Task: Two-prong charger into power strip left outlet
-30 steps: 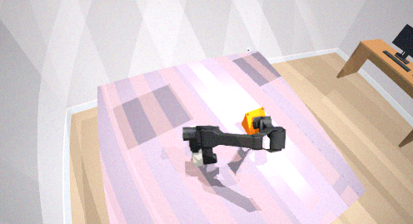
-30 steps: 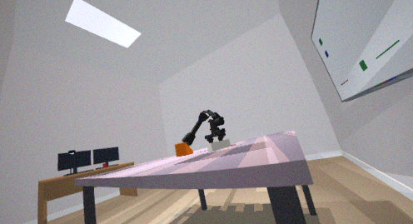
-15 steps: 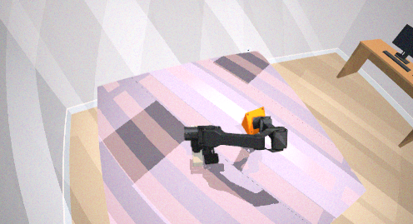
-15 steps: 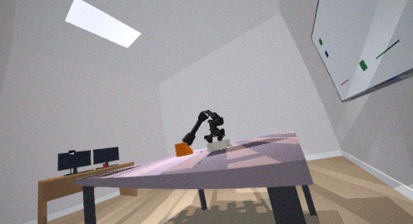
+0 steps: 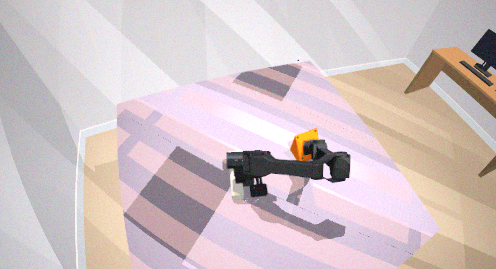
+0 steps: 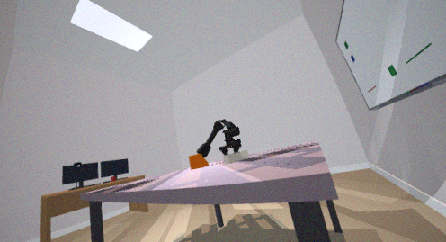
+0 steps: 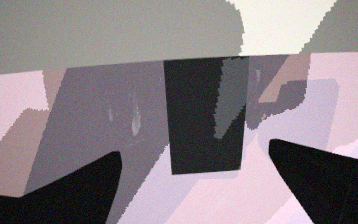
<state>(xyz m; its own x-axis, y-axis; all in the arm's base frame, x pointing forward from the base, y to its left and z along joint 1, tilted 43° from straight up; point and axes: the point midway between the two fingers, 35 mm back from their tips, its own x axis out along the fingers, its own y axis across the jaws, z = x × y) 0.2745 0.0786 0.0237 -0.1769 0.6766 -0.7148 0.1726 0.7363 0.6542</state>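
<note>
The black two-prong charger is 5 cm ahead of my gripper tip, 1 cm to the right of it and 1 cm above it.
</note>
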